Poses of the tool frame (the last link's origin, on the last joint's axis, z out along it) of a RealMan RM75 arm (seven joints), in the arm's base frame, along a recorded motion.
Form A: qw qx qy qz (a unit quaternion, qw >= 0); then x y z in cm.
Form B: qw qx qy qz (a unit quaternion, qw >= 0); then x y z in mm. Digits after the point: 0 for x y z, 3 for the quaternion.
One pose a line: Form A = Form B
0.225, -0.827, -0.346, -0.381, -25.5, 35.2, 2.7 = 0.225, -0.827, -0.346, -0.381, -255, 352, 27
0.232, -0.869, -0.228, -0.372, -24.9, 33.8, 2.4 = 0.232, -0.869, -0.228, -0.372, -249, 338, 24
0.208, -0.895, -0.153, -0.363, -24.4, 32.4, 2.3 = 0.208, -0.895, -0.153, -0.363, -244, 324, 23
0.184, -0.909, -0.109, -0.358, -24.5, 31.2, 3.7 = 0.184, -0.909, -0.109, -0.358, -245, 312, 37
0.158, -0.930, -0.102, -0.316, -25.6, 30.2, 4.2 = 0.158, -0.930, -0.102, -0.316, -256, 302, 42
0.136, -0.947, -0.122, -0.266, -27.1, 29.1, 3.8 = 0.136, -0.947, -0.122, -0.266, -271, 291, 38
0.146, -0.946, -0.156, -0.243, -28.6, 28.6, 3.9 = 0.146, -0.946, -0.156, -0.243, -286, 286, 39
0.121, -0.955, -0.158, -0.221, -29.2, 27.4, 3.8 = 0.121, -0.955, -0.158, -0.221, -292, 274, 38
